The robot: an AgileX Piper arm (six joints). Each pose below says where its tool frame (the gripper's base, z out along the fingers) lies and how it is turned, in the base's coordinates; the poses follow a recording.
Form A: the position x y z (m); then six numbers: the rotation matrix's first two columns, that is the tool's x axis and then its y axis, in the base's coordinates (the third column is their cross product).
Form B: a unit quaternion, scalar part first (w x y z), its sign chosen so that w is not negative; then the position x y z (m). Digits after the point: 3 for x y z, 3 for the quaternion.
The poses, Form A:
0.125 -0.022 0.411 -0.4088 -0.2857 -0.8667 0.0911 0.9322 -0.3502
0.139 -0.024 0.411 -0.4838 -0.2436 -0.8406 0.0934 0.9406 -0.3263
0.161 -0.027 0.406 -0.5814 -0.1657 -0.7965 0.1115 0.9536 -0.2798
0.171 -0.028 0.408 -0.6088 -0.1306 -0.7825 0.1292 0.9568 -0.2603
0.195 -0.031 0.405 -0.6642 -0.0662 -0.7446 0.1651 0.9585 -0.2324
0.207 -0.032 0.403 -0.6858 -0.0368 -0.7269 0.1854 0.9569 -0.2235
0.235 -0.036 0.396 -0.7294 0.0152 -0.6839 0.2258 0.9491 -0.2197
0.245 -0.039 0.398 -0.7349 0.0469 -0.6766 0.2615 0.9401 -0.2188
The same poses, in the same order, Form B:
0.540 -0.059 0.821 -0.174 0.125 -0.022 0.411
0.506 -0.044 0.845 -0.166 0.139 -0.024 0.411
0.457 -0.015 0.876 -0.152 0.161 -0.027 0.406
0.442 0.000 0.885 -0.147 0.171 -0.028 0.408
0.409 0.027 0.901 -0.141 0.195 -0.031 0.405
0.394 0.041 0.907 -0.141 0.207 -0.032 0.403
0.362 0.066 0.918 -0.145 0.235 -0.036 0.396
0.354 0.084 0.919 -0.151 0.245 -0.039 0.398

